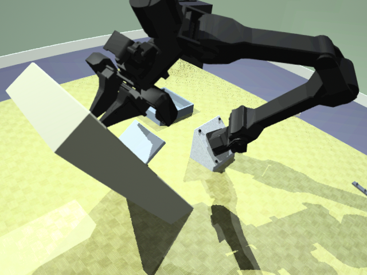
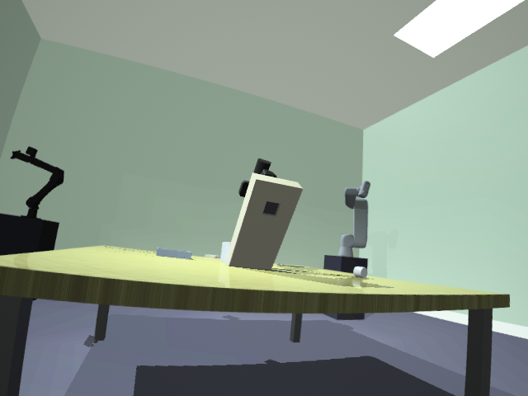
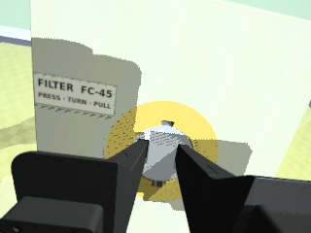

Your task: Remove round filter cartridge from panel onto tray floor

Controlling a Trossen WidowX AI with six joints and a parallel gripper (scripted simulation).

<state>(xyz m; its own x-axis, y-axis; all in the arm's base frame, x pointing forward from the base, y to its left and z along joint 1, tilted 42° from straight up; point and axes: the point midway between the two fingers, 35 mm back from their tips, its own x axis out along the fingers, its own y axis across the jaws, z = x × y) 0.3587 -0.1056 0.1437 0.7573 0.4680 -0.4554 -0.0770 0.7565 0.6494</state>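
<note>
Right now the round filter cartridge is 1 cm below my gripper tip and 1 cm ahead of it. The rest, counted from my gripper tip: cream service panel: 8 cm below, 4 cm behind; tray: 41 cm behind, 30 cm to the right, 24 cm below.
</note>
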